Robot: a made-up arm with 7 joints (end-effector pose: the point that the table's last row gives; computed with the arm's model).
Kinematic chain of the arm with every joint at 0, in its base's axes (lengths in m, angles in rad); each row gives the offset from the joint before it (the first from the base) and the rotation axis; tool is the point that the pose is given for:
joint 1: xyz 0 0 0.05 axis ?
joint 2: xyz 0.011 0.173 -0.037 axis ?
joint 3: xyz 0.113 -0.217 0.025 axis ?
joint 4: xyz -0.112 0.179 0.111 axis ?
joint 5: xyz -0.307 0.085 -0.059 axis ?
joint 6: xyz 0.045 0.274 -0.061 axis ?
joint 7: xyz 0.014 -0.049 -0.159 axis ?
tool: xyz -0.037 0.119 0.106
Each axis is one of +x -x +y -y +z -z.
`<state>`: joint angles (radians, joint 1 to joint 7).
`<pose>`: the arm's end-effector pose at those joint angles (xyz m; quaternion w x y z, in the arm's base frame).
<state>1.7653 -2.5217 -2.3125 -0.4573 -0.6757 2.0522 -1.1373</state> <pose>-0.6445 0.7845 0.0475 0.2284 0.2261 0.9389 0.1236</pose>
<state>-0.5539 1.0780 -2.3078 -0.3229 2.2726 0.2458 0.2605</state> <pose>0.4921 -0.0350 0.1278 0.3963 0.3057 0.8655 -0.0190</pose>
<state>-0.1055 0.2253 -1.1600 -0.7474 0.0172 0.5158 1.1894</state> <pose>0.4173 0.3772 0.2708 0.4787 0.7801 0.0454 -0.4003</pose>
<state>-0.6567 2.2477 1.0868 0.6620 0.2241 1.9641 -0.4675</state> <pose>0.0442 0.6441 0.0399 0.2043 -0.3930 -0.8891 -0.1156</pose>
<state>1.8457 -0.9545 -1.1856 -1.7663 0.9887 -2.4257 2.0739</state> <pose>-0.9494 0.0001 0.0137 0.6508 0.2285 -0.7027 0.1745</pose>
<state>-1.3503 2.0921 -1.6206 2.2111 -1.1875 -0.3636 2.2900</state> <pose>0.5875 -0.4824 -0.2603 0.1120 -0.0338 0.9838 -0.1359</pose>
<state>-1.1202 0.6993 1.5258 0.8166 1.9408 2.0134 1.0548</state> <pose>0.1289 0.0360 -0.2859 0.9354 -0.2494 0.2354 0.0864</pose>
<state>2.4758 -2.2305 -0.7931 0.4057 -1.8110 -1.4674 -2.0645</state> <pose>-0.2029 0.0281 -0.5966 0.6012 -0.3388 -0.6820 0.2422</pose>
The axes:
joint 1: +z
joint 2: +x
joint 3: +z
joint 4: -y
joint 5: -x
joint 6: +z
joint 7: +x

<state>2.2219 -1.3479 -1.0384 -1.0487 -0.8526 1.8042 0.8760</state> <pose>-0.7317 0.0411 -0.0413 0.1307 0.1649 0.2544 0.9439</pose>
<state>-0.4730 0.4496 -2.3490 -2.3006 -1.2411 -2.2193 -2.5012</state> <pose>0.1128 -0.8814 -0.1198 0.0965 0.6517 -0.1845 0.7293</pose>
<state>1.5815 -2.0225 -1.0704 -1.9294 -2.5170 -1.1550 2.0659</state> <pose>-0.7636 0.3925 0.0995 0.4358 -0.7712 0.0353 0.4628</pose>
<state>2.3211 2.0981 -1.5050 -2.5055 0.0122 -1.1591 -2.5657</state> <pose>-0.1549 0.7242 -0.4222 0.7670 -0.4465 0.0429 -0.4588</pose>
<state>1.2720 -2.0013 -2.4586 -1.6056 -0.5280 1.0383 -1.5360</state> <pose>-0.5602 0.9988 0.3180 0.7465 -0.1542 -0.6442 -0.0635</pose>
